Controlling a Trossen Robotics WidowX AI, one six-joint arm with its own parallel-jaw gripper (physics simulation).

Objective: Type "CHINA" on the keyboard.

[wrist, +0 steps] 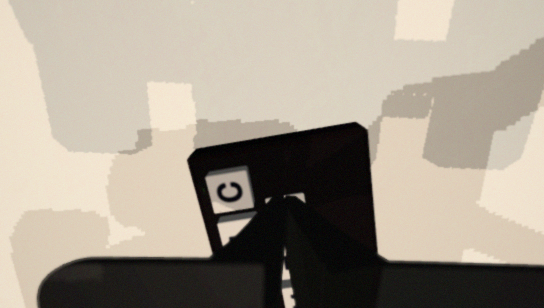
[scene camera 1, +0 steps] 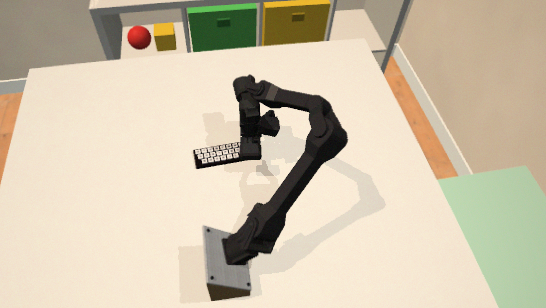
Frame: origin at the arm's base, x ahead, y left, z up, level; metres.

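Seen in the pictures: gripper, fingertip midpoint: (wrist: 283,206); arm's base, link origin: (scene camera 1: 233,252).
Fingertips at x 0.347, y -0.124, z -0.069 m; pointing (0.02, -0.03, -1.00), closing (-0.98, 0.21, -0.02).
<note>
Pixels of each thing's top centre, then the offset from my fingertips to it. Level surfaces: height alone.
- small black keyboard, top centre: (scene camera 1: 226,151) dy +0.075, dx +0.000, dz +0.005 m
- C key, top centre: (wrist: 229,192) dy -0.012, dx +0.018, dz +0.005 m
- table, surface height: dz -0.011 m
A small black keyboard (scene camera 1: 197,160) (wrist: 330,155) with pale lettered keys lies on the table, left of the arm's wrist in the scene view. My gripper (wrist: 283,206) is shut and empty, pointing down over the keyboard's right end; in the scene view its fingertips are hidden behind its own body. In the wrist view the C key (wrist: 230,191) shows at the upper left of the keyboard, with a partly covered key below it. The fingertips cover most of a key to the right of the C key. Whether they touch it I cannot tell. The other keys' letters are hidden or too small to read.
The arm's metal base plate (scene camera 1: 220,260) stands at the table's front. Behind the table (scene camera 1: 100,200) is a shelf unit (scene camera 1: 105,35) with a red ball (scene camera 1: 139,37), a yellow block (scene camera 1: 165,37), a green bin (scene camera 1: 222,32) and a yellow bin (scene camera 1: 296,30). A green surface (scene camera 1: 495,215) lies at the right.
</note>
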